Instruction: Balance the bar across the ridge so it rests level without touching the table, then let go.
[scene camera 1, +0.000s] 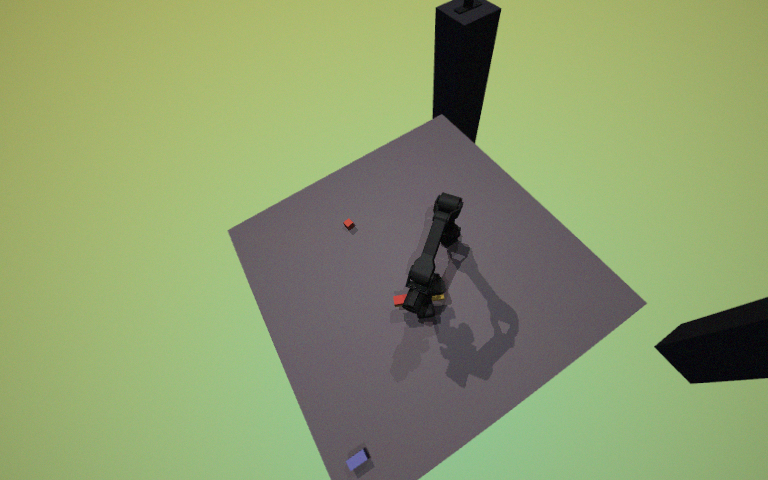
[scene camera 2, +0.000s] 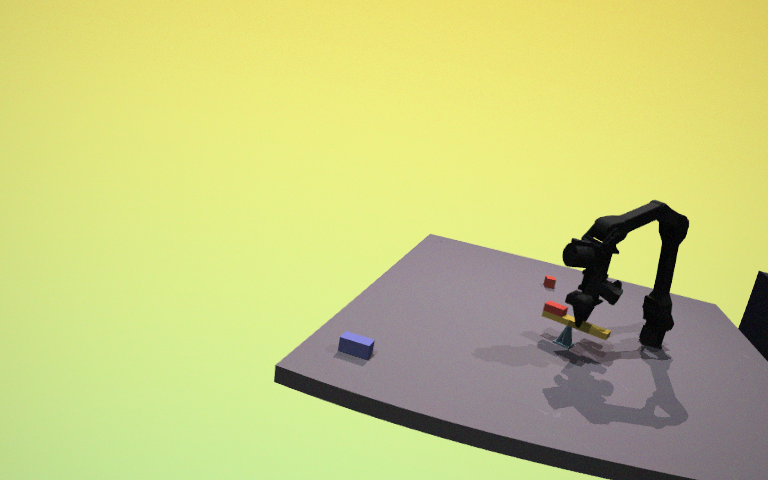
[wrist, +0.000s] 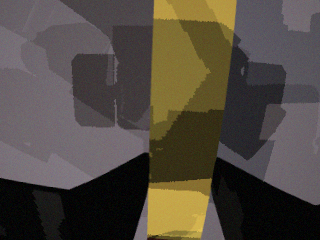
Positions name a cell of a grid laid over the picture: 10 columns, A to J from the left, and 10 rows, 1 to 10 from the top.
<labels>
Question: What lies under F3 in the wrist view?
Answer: A yellow bar.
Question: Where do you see the gripper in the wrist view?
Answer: At F7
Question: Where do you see a blue block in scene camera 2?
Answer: E8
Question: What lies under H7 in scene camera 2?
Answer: The gripper.
</labels>
